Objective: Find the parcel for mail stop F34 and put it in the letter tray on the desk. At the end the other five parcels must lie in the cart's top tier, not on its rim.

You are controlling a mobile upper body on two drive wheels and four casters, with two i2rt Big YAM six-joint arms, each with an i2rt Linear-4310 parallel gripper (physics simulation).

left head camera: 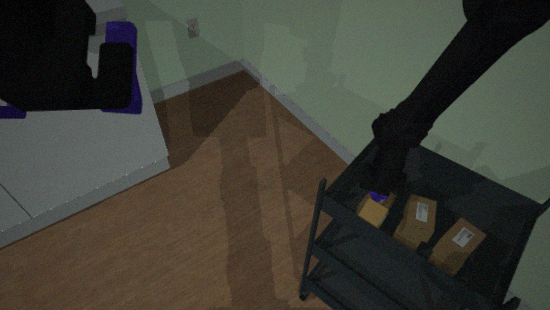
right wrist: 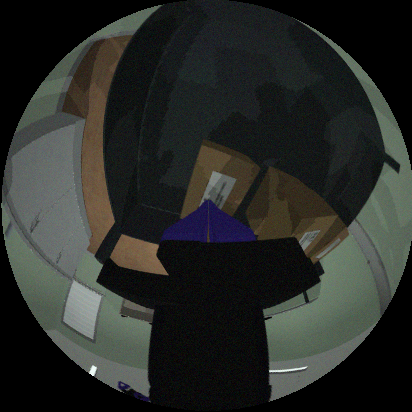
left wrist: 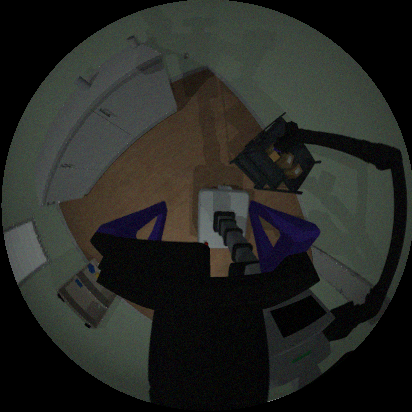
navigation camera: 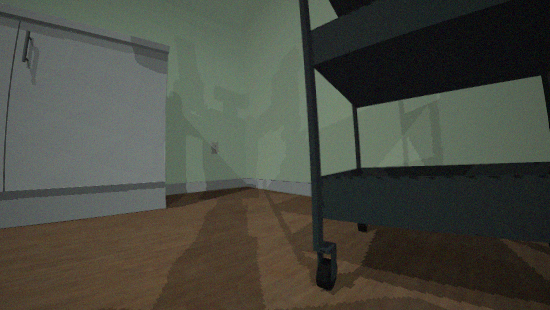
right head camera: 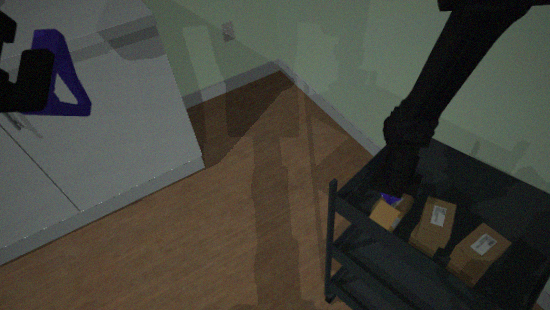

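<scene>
My right gripper is shut and empty, low in the cart's top tier at its near left corner. A small tan parcel lies tilted beside the fingertips, against the near wall; its label is not readable. A brown parcel with a white label, partly covered by the fingers, lies next to it. A middle parcel and a right parcel lie labels up, text too small to read. My left gripper is open and empty, away from the cart. The letter tray cannot be made out.
The dark cart has raised rims, corner posts and lower tiers; walls stand behind it. A white cabinet stands at the left. A grey machine with a dark screen shows at the lower right of the left wrist view.
</scene>
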